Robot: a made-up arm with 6 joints. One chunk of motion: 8 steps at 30 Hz.
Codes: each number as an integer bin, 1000 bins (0 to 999) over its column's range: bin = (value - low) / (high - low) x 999, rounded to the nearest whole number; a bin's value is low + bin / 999 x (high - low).
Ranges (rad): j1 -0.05..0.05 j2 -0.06..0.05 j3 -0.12..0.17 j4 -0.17..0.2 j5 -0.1..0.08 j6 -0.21..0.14
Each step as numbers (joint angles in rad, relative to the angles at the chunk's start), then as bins.
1 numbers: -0.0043 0.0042 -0.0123 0.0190 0.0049 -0.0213
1 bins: 457 583 371 510 582 539
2 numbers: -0.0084 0.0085 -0.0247 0.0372 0.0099 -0.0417
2 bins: 416 622 328 559 610 480
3 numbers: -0.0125 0.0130 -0.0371 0.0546 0.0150 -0.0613
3 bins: 375 663 286 606 638 424
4 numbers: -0.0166 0.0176 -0.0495 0.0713 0.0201 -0.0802
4 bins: 334 705 243 652 667 370
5 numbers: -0.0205 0.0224 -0.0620 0.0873 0.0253 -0.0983
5 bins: 295 748 200 695 695 319
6 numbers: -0.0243 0.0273 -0.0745 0.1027 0.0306 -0.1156
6 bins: 257 793 157 736 725 269
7 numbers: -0.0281 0.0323 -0.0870 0.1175 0.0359 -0.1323
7 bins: 219 838 114 776 754 222
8 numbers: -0.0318 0.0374 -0.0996 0.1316 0.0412 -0.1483
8 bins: 182 885 70 814 784 176
